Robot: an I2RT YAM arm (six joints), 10 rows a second.
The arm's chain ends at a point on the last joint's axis. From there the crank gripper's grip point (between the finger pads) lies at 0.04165 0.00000 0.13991 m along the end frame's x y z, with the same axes.
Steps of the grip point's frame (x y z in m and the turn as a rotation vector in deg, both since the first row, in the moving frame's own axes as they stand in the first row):
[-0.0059 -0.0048 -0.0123 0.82 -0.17 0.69]
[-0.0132 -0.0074 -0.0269 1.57 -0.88 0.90]
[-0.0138 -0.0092 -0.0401 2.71 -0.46 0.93]
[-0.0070 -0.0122 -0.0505 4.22 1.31 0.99]
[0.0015 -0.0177 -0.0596 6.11 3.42 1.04]
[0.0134 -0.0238 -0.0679 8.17 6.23 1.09]
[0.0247 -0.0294 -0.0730 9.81 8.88 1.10]
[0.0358 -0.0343 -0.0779 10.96 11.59 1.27]
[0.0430 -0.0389 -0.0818 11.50 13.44 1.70]
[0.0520 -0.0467 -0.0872 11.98 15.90 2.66]
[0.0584 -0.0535 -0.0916 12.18 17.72 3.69]
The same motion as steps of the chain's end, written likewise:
[-0.0055 -0.0033 -0.0124 0.82 -0.17 0.69]
[-0.0111 -0.0042 -0.0275 1.57 -0.88 0.90]
[-0.0127 -0.0032 -0.0403 2.71 -0.46 0.93]
[-0.0103 -0.0027 -0.0492 4.22 1.31 0.99]
[-0.0069 -0.0038 -0.0561 6.11 3.42 1.04]
[-0.0017 -0.0052 -0.0612 8.17 6.23 1.09]
[0.0035 -0.0072 -0.0630 9.81 8.88 1.10]
[0.0084 -0.0099 -0.0643 10.96 11.59 1.27]
[0.0114 -0.0139 -0.0657 11.50 13.44 1.70]
[0.0149 -0.0220 -0.0677 11.98 15.90 2.66]
[0.0173 -0.0298 -0.0696 12.18 17.72 3.69]

